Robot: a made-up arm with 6 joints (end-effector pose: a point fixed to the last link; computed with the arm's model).
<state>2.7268 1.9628 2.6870 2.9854 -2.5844 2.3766</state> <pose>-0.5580 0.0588 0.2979 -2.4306 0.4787 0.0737</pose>
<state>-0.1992 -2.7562 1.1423 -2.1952 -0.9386 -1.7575</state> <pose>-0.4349 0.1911 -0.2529 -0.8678 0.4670 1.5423</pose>
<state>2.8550 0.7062 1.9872 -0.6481 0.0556 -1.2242</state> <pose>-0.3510 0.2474 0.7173 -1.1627 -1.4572 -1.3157</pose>
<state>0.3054 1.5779 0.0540 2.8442 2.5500 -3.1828</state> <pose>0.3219 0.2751 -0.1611 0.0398 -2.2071 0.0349</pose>
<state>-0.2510 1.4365 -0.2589 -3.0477 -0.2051 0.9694</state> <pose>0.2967 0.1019 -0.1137 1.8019 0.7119 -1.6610</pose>
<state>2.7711 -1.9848 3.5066 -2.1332 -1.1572 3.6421</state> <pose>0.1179 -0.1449 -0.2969 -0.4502 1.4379 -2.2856</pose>
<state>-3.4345 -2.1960 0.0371 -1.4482 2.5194 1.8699</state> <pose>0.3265 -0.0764 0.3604 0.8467 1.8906 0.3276</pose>
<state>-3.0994 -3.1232 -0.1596 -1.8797 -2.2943 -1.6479</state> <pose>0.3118 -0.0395 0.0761 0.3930 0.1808 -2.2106</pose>
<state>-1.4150 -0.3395 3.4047 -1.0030 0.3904 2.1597</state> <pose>-0.1648 0.4491 0.4101 0.6066 2.0024 0.4595</pose>
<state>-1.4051 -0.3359 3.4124 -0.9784 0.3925 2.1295</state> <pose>-0.1723 0.4442 0.4071 0.5925 2.0036 0.4475</pose>
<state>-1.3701 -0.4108 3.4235 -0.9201 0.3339 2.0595</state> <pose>-0.1980 0.4471 0.3631 0.5560 1.9611 0.3795</pose>
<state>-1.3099 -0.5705 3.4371 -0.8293 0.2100 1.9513</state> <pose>-0.2397 0.4444 0.2738 0.4961 1.8672 0.2851</pose>
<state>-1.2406 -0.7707 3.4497 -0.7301 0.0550 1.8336</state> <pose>-0.2799 0.4187 0.1650 0.4259 1.7528 0.2229</pose>
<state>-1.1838 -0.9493 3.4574 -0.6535 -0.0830 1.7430</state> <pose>-0.3029 0.3788 0.0740 0.3658 1.6614 0.2050</pose>
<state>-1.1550 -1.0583 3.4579 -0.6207 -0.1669 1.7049</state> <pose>-0.3092 0.3515 0.0230 0.3326 1.6105 0.2067</pose>
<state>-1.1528 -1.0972 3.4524 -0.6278 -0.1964 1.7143</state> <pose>-0.3079 0.3478 0.0068 0.3271 1.5898 0.2087</pose>
